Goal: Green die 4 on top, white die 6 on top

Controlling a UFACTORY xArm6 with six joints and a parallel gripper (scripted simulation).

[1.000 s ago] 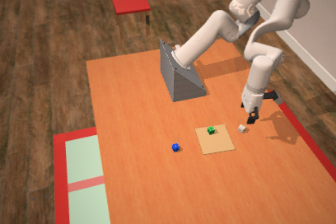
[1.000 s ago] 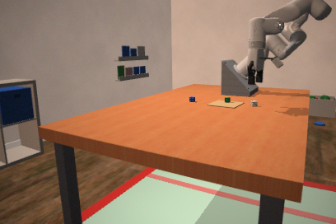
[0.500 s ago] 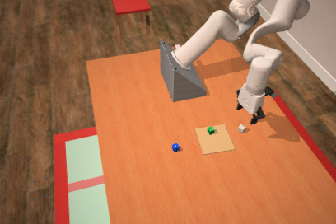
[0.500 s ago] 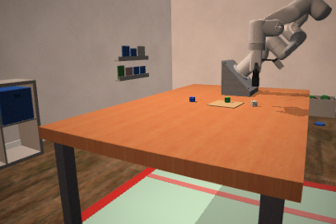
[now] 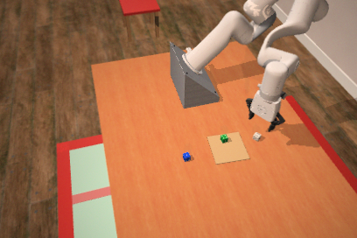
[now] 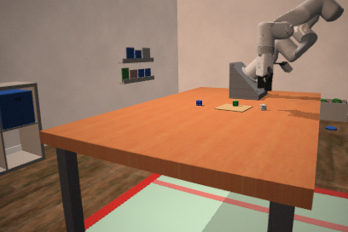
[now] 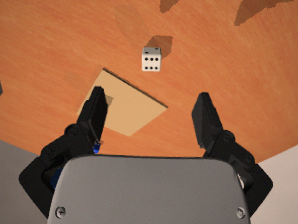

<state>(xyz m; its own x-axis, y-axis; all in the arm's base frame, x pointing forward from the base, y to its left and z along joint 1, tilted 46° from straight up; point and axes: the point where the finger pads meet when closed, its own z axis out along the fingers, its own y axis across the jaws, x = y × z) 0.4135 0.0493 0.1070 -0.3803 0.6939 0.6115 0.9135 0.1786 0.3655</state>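
My gripper is now 90 mm above the white die. Round my hand: tan mat: 140 mm to the right, 100 mm below, 10 mm behind; green die: 130 mm to the right, 90 mm below, 40 mm behind; blue die: 320 mm to the right, 90 mm below, 20 mm behind.
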